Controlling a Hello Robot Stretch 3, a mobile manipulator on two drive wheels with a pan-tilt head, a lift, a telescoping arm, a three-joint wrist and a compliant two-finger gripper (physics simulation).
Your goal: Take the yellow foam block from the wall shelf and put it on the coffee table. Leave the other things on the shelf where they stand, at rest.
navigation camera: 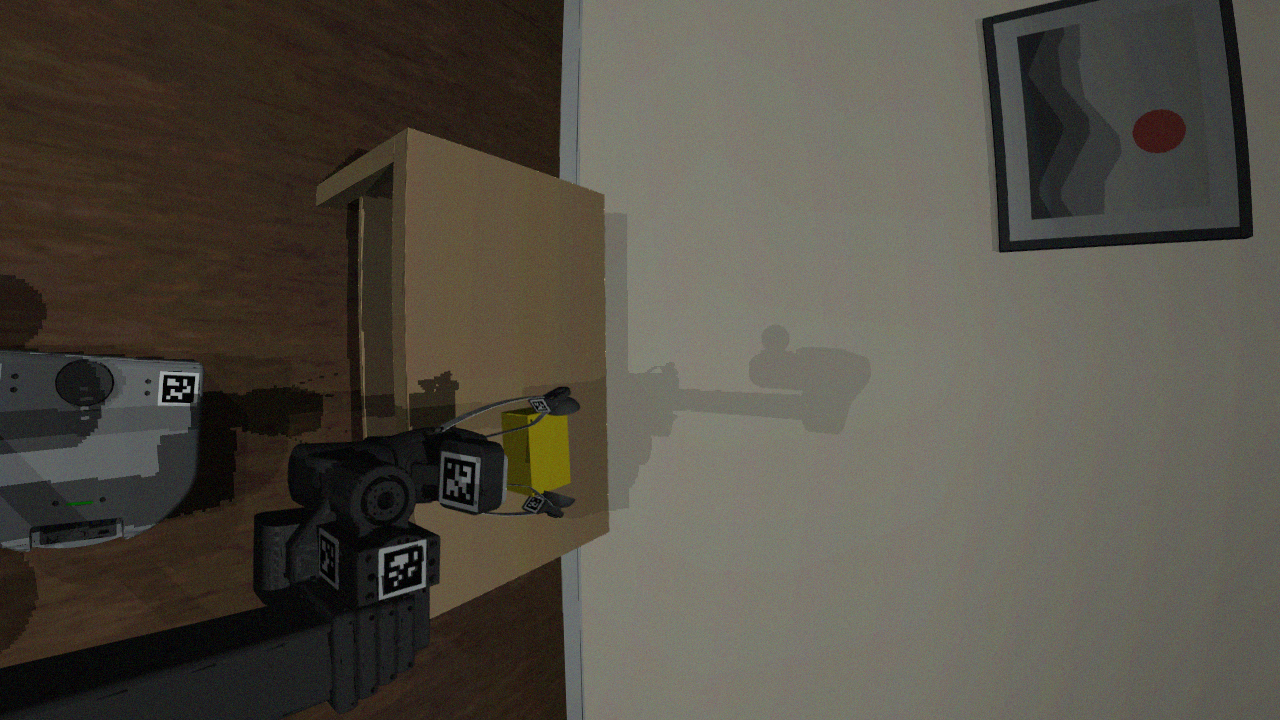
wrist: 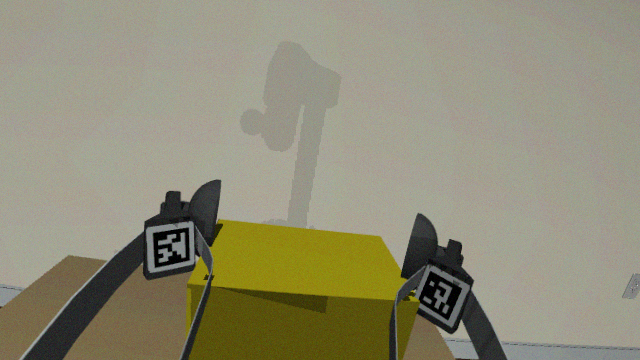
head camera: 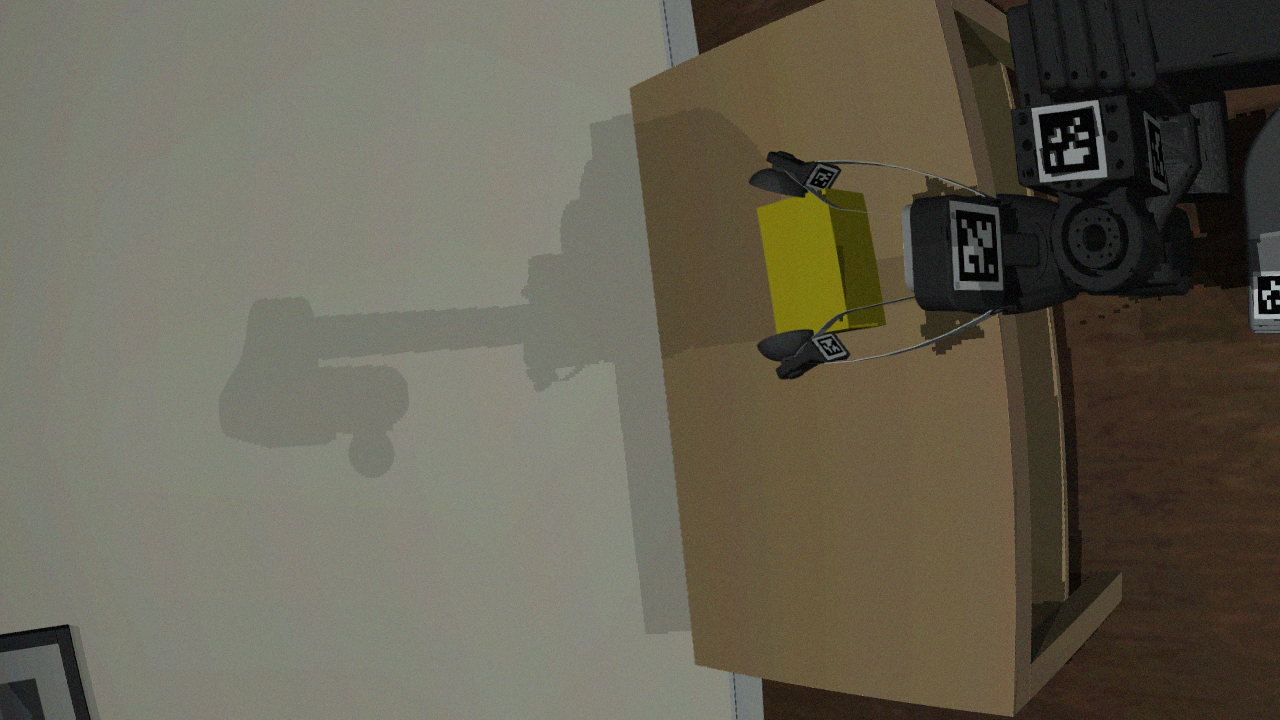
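My gripper is shut on the yellow foam block, with one finger on each side of it. I hold the block in the air above the tan coffee table, over the part of the top near the wall.
The coffee table stands against a plain beige wall that carries my arm's shadow. A framed picture hangs on the wall. Dark wooden floor lies around the table.
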